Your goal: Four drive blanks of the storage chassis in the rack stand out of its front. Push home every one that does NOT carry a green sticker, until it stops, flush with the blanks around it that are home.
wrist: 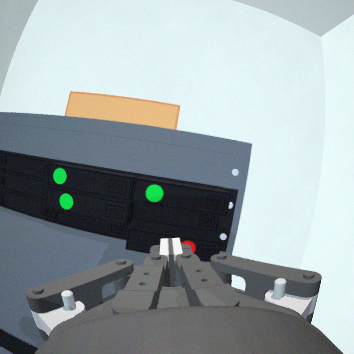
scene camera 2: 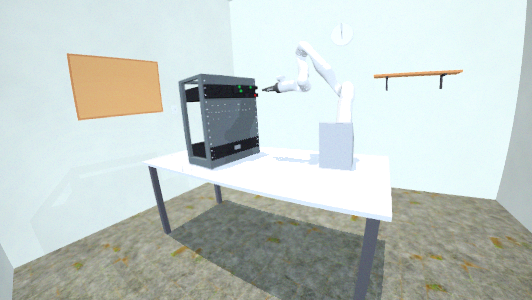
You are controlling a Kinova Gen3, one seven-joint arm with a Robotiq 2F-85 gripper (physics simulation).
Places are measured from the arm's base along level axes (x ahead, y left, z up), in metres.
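Pixels of known places: gripper, fingertip midpoint: (wrist: 170,250) (scene camera 2: 262,90); arm's base at its link origin: (scene camera 2: 343,128).
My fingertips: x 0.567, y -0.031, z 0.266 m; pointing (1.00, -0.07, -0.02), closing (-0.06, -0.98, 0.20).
Observation:
For each thing: its top centre in the pictures, then the offset to it from my fingertips. "*": a spot on its surface instead. Level surfaces: height alone.
- bottom right blank at a spot on its surface: (wrist: 142,241) * 0.028 m down, 0.091 m ahead, 0.019 m left
- red sticker at its top centre: (scene camera 2: 255,93) 0.018 m down, 0.086 m ahead, 0.031 m right
- white table at its surface level: 0.506 m down
The black storage chassis (scene camera 2: 220,91) (wrist: 95,186) sits near the top of the rack (scene camera 2: 203,120) (wrist: 200,150). Three blanks carry green stickers: the upper middle one (wrist: 85,178), the one below it (wrist: 87,206) and the top right one (wrist: 180,196). The bottom right blank (wrist: 142,241) carries a red sticker (scene camera 2: 255,95) (wrist: 188,247) and stands out of the front. My gripper (scene camera 2: 263,90) (wrist: 170,250) is shut and empty. In the wrist view its tips overlap this blank, just left of the red sticker, partly hiding both. In the scene view a small gap shows between tips and rack.
The rack stands on the white table (scene camera 2: 300,181), with the arm's grey pedestal (scene camera 2: 336,145) to its right. A grey panel (scene camera 2: 225,117) (wrist: 60,250) lies below the chassis, and another black unit (scene camera 2: 225,149) sits near the rack's bottom. A corkboard (scene camera 2: 117,87) (wrist: 122,110) hangs behind.

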